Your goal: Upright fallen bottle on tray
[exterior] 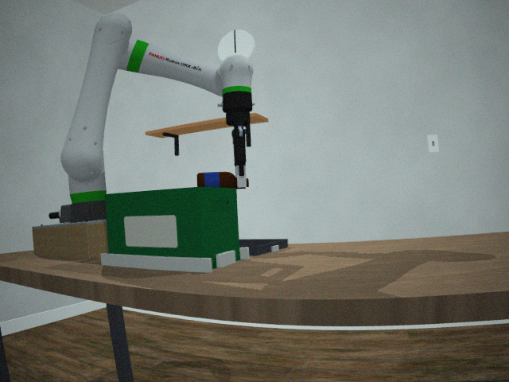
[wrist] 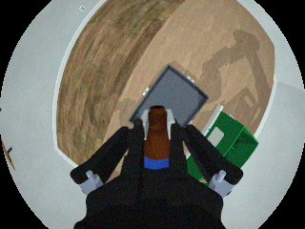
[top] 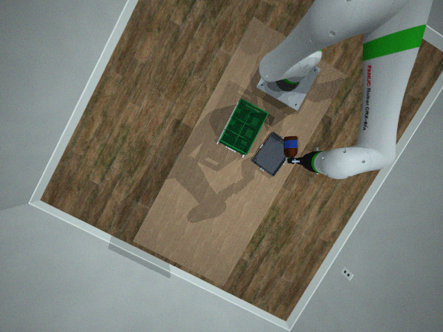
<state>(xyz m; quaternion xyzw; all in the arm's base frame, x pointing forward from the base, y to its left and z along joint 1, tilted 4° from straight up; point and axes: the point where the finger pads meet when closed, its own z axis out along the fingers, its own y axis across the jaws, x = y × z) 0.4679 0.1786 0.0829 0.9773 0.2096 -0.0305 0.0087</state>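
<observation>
My hand is 50 mm past the bottle, 20 mm to the left of it and 20 mm above it. Also, from my hand: green crate (80 mm behind, 320 mm to the right, 140 mm below); tray (10 mm behind, 50 mm to the right, 210 mm below).
</observation>
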